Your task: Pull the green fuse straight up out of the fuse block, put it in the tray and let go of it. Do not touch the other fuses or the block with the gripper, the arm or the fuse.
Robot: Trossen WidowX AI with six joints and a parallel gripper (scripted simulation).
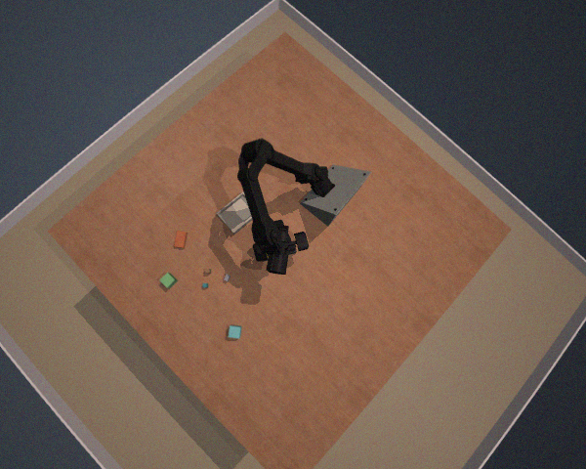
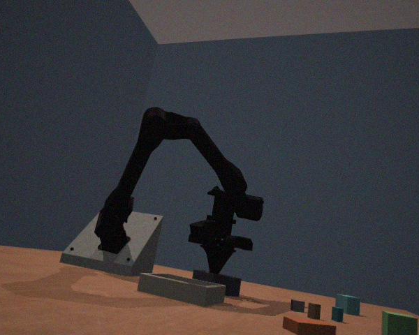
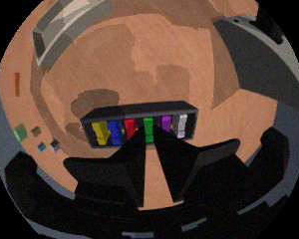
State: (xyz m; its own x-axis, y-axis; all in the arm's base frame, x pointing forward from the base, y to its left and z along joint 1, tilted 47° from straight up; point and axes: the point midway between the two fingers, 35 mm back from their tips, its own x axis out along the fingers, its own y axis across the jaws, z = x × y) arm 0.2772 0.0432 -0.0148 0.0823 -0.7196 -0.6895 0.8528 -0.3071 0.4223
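My gripper tip is now 20 mm past the purple fuse, 10 mm to the right of it and 10 mm above it. From my gripper tip the other things lie so: green fuse 10 mm below; then white fuse 30 mm behind, 20 mm to the left, 10 mm below; then red fuse 20 mm ahead, 10 mm to the right, 10 mm below.
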